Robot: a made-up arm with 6 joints. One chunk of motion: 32 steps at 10 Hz.
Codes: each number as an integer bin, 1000 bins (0 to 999) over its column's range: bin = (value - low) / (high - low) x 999, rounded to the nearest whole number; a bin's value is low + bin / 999 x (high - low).
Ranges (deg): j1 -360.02..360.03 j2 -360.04..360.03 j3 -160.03..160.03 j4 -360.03..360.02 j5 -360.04..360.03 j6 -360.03..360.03
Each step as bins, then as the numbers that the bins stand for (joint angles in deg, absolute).
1 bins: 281 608 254 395 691 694
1 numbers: -157.48 78.20 -78.65 -75.33 138.03 140.19
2 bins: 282 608 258 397 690 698
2 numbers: -156.76 78.20 -77.37 -73.88 137.31 143.07
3 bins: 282 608 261 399 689 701
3 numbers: -156.76 78.20 -76.41 -72.44 136.58 145.24
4 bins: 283 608 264 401 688 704
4 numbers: -156.04 78.20 -75.45 -71.00 135.86 147.40
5 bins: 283 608 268 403 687 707
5 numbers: -156.04 78.20 -74.17 -69.56 135.14 149.56
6 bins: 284 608 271 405 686 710
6 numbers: -155.32 78.20 -73.21 -68.12 134.42 151.72
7 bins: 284 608 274 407 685 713
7 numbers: -155.32 78.20 -72.25 -66.68 133.70 153.89
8 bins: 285 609 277 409 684 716
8 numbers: -154.60 78.92 -71.28 -65.23 132.98 156.05
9 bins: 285 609 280 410 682 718
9 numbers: -154.60 78.92 -70.32 -64.51 131.54 157.49
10 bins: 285 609 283 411 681 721
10 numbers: -154.60 78.92 -69.36 -63.79 130.82 159.65
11 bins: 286 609 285 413 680 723
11 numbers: -153.88 78.92 -68.72 -62.35 130.10 161.09
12 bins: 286 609 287 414 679 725
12 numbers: -153.88 78.92 -68.08 -61.63 129.38 162.54
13 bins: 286 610 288 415 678 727
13 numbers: -153.88 79.64 -67.76 -60.91 128.66 163.98
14 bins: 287 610 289 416 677 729
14 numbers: -153.16 79.64 -67.44 -60.19 127.94 165.42
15 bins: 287 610 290 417 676 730
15 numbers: -153.16 79.64 -67.12 -59.47 127.21 166.14
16 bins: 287 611 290 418 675 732
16 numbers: -153.16 80.36 -67.12 -58.75 126.49 167.58
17 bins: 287 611 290 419 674 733
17 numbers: -153.16 80.36 -67.12 -58.03 125.77 168.30
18 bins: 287 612 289 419 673 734
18 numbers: -153.16 81.08 -67.44 -58.03 125.05 169.02
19 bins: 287 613 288 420 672 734
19 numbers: -153.16 81.80 -67.76 -57.31 124.33 169.02
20 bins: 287 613 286 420 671 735
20 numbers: -153.16 81.80 -68.40 -57.31 123.61 169.74
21 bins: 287 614 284 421 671 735
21 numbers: -153.16 82.53 -69.04 -56.59 123.61 169.74
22 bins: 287 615 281 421 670 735
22 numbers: -153.16 83.25 -70.00 -56.59 122.89 169.74
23 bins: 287 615 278 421 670 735
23 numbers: -153.16 83.25 -70.96 -56.59 122.89 169.74
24 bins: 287 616 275 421 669 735
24 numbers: -153.16 83.97 -71.93 -56.59 122.17 169.74
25 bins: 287 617 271 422 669 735
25 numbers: -153.16 84.69 -73.21 -55.86 122.17 169.74
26 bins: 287 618 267 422 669 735
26 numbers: -153.16 85.41 -74.49 -55.86 122.17 169.74
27 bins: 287 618 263 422 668 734
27 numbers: -153.16 85.41 -75.77 -55.86 121.45 169.02
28 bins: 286 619 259 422 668 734
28 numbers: -153.88 86.13 -77.05 -55.86 121.45 169.02
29 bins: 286 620 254 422 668 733
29 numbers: -153.88 86.85 -78.65 -55.86 121.45 168.30
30 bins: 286 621 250 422 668 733
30 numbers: -153.88 87.57 -79.93 -55.86 121.45 168.30
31 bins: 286 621 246 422 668 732
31 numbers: -153.88 87.57 -81.22 -55.86 121.45 167.58
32 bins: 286 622 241 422 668 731
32 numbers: -153.88 88.29 -82.82 -55.86 121.45 166.86
